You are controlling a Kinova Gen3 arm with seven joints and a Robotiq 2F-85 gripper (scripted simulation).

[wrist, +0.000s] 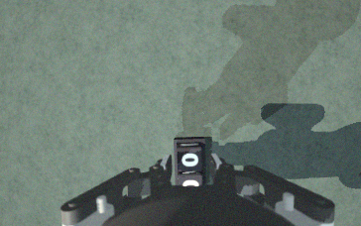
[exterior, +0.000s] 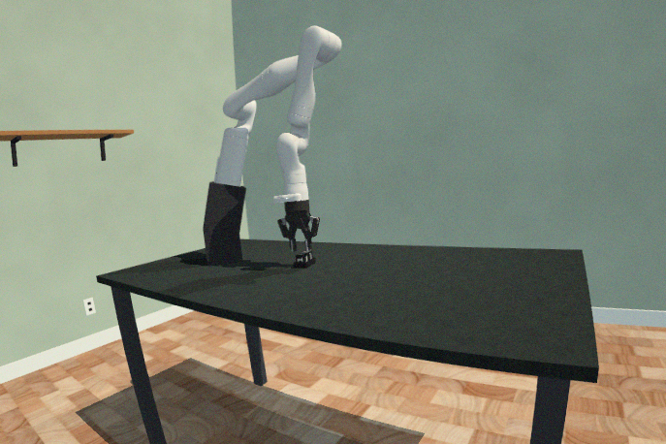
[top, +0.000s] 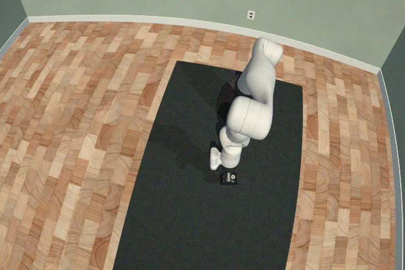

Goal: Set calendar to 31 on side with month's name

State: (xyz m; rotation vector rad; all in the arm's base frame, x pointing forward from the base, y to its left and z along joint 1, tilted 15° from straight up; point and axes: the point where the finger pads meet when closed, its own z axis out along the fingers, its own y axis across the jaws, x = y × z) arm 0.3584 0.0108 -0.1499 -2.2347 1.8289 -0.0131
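Now: the black calendar tray 6 cm below my hand and 2 cm to the left of it.
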